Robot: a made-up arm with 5 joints. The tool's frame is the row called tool.
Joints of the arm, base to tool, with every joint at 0 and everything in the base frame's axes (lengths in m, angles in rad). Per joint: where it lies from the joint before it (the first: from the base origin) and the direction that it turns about. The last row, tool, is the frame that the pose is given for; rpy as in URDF.
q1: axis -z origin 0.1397 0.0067 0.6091
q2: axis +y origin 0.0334 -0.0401 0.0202
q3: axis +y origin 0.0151 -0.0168 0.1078
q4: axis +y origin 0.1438 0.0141 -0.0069
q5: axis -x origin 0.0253 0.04 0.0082
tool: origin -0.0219 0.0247 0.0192 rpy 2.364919 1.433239 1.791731
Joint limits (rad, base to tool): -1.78..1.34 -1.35..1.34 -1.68..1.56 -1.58..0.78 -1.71..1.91
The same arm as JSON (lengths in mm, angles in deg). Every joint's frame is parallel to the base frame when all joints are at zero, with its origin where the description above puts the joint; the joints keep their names.
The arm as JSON. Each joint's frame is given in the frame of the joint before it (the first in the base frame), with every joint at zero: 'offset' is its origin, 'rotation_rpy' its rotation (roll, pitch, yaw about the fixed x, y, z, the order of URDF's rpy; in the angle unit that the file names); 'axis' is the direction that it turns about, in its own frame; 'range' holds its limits. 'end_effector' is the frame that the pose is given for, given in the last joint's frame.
{"length_unit": "mm", "angle_unit": "deg", "chain": [{"id": "q1", "offset": [139.7, 6.7, 609.1], "rotation_rpy": [0.0, 0.0, 0.0], "axis": [0.0, 0.0, -1.0], "range": [-101.99, 76.78]}, {"id": "q2", "offset": [33.4, -40.1, 20.2], "rotation_rpy": [0.0, 0.0, 0.0], "axis": [0.0, 1.0, 0.0], "range": [-77.35, 76.78]}, {"id": "q3", "offset": [15.1, -16.8, 107.8], "rotation_rpy": [0.0, 0.0, 0.0], "axis": [0.0, 1.0, 0.0], "range": [-96.26, 89.38]}, {"id": "q4", "offset": [143.8, 14.1, -6.9], "rotation_rpy": [0.0, 0.0, 0.0], "axis": [0.0, 1.0, 0.0], "range": [-90.53, 44.69]}, {"id": "q5", "offset": [25.3, 40.0, 8.2], "rotation_rpy": [0.0, 0.0, 0.0], "axis": [-1.0, 0.0, 0.0], "range": [-97.98, 109.43]}], "end_effector": {"offset": [-21.9, 24.7, 19.2], "rotation_rpy": [135.5, 82.12, 102.66]}}
